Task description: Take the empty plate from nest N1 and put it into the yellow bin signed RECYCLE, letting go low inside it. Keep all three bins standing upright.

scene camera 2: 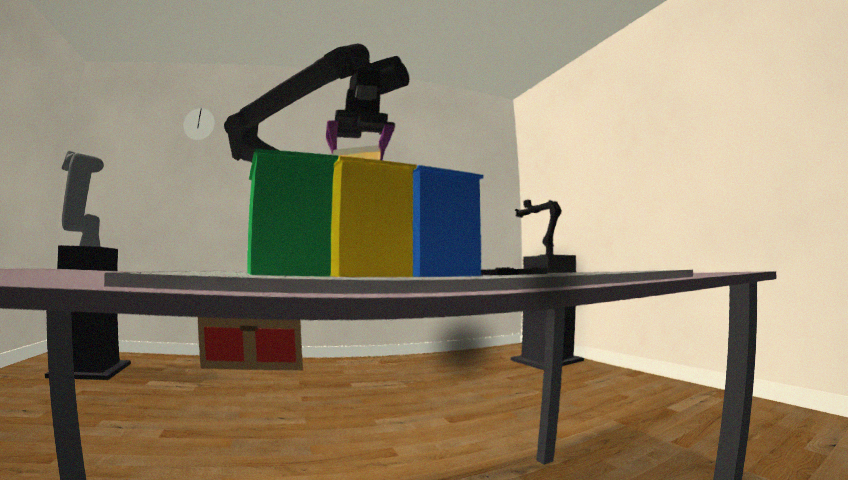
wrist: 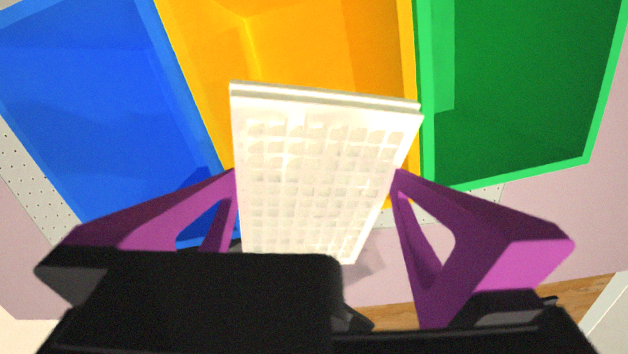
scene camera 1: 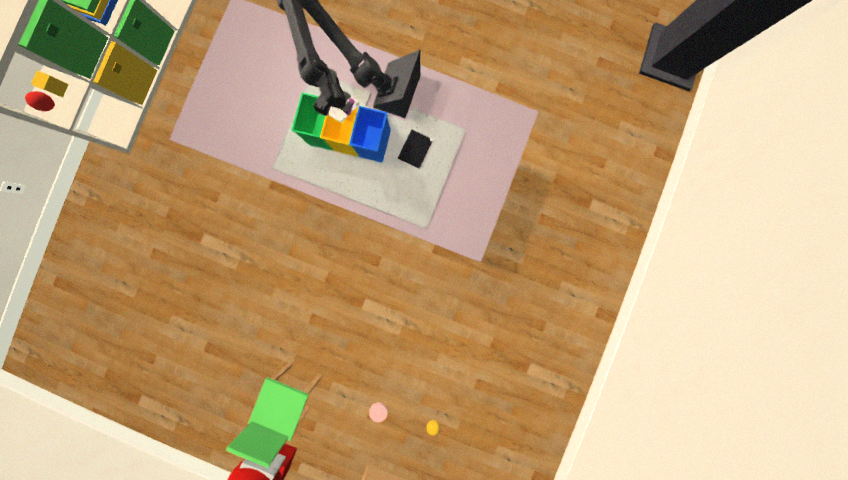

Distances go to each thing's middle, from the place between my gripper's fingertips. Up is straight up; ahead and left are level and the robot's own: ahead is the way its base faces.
Right now my hand is 4 cm short of the yellow bin [scene camera 2: 372, 200] and 12 cm above it. From my hand the other things lie so: white plate [wrist: 313, 166] 2 cm behind; then blue bin [scene camera 2: 446, 203] 3 cm ahead, 13 cm to the left, 12 cm below; then green bin [scene camera 2: 289, 234] 5 cm ahead, 13 cm to the right, 12 cm below.
